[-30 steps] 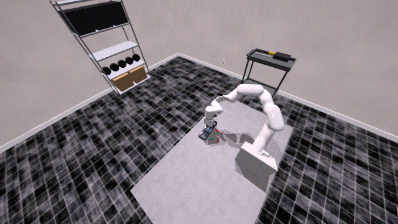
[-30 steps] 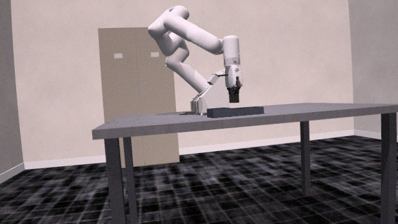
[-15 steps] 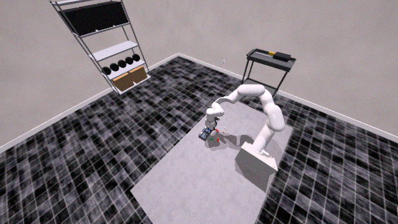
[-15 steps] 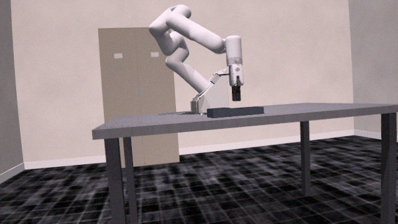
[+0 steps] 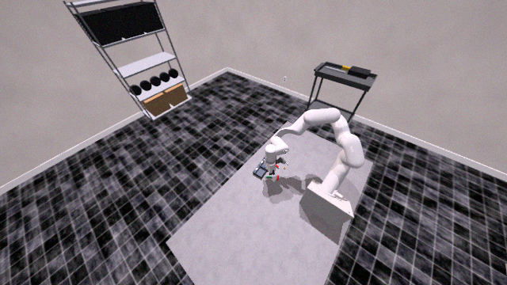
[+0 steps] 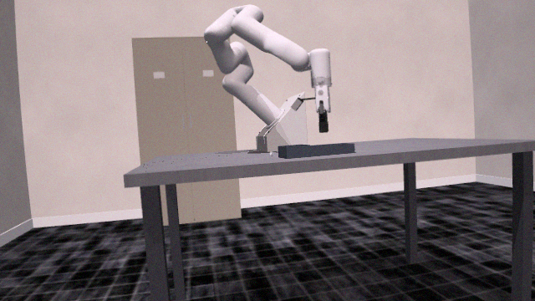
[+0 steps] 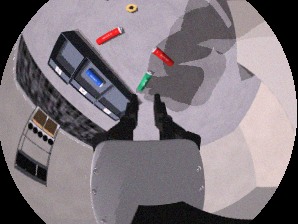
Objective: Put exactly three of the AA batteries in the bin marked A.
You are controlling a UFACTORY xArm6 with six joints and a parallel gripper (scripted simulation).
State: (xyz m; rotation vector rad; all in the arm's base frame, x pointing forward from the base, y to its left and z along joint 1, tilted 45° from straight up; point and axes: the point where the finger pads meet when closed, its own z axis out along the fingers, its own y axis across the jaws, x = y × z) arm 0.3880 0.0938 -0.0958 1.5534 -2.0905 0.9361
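Now: hand 90 mm above the green AA battery. From my hand the other things lie so: dark two-compartment bin: 100 mm ahead, 60 mm to the right, 80 mm below; red battery: 20 mm ahead, 120 mm to the right, 90 mm below; blue AA battery: 90 mm ahead, 60 mm to the right, 80 mm below.
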